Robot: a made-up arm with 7 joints. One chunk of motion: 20 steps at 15 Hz.
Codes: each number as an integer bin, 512 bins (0 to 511) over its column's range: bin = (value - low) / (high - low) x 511, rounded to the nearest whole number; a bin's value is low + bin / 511 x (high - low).
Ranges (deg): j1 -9..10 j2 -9..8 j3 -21..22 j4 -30..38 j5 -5..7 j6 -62..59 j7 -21..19
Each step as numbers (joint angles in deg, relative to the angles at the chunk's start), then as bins.
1 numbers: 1.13 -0.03 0.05 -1.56 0.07 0.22 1.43
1 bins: 272 270 250 214 216 263 287
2 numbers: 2.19 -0.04 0.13 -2.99 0.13 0.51 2.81
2 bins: 301 269 251 203 218 264 304
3 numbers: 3.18 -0.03 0.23 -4.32 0.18 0.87 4.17
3 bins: 328 270 252 193 221 266 322
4 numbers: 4.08 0.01 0.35 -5.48 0.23 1.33 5.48
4 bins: 352 271 254 184 223 267 338
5 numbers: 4.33 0.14 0.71 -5.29 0.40 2.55 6.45
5 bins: 359 275 258 186 230 273 351
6 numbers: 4.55 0.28 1.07 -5.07 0.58 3.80 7.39
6 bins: 364 279 262 187 238 278 363
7 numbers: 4.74 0.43 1.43 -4.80 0.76 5.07 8.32
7 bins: 370 283 267 189 245 283 375
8 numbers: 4.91 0.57 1.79 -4.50 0.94 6.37 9.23
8 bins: 374 288 271 192 253 289 386
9 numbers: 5.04 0.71 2.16 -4.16 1.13 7.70 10.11
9 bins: 378 292 275 194 261 294 397
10 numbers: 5.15 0.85 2.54 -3.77 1.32 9.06 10.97
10 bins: 381 296 280 197 269 300 408
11 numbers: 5.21 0.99 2.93 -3.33 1.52 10.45 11.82
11 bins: 382 300 284 200 278 306 419
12 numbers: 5.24 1.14 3.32 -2.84 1.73 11.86 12.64
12 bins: 383 305 289 204 287 312 430
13 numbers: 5.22 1.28 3.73 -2.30 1.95 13.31 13.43
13 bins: 382 309 294 208 296 318 440
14 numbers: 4.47 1.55 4.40 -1.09 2.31 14.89 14.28
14 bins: 362 317 302 217 311 325 451
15 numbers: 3.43 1.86 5.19 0.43 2.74 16.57 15.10
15 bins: 334 326 311 229 330 332 461
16 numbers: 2.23 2.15 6.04 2.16 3.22 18.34 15.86
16 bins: 302 335 321 242 350 339 471
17 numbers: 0.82 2.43 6.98 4.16 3.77 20.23 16.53
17 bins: 264 344 333 257 373 347 479
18 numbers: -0.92 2.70 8.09 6.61 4.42 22.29 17.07
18 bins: 217 352 346 275 401 356 486
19 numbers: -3.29 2.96 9.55 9.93 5.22 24.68 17.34
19 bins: 154 360 363 300 435 366 490
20 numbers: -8.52 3.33 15.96 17.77 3.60 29.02 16.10
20 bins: 13 371 439 359 366 384 474
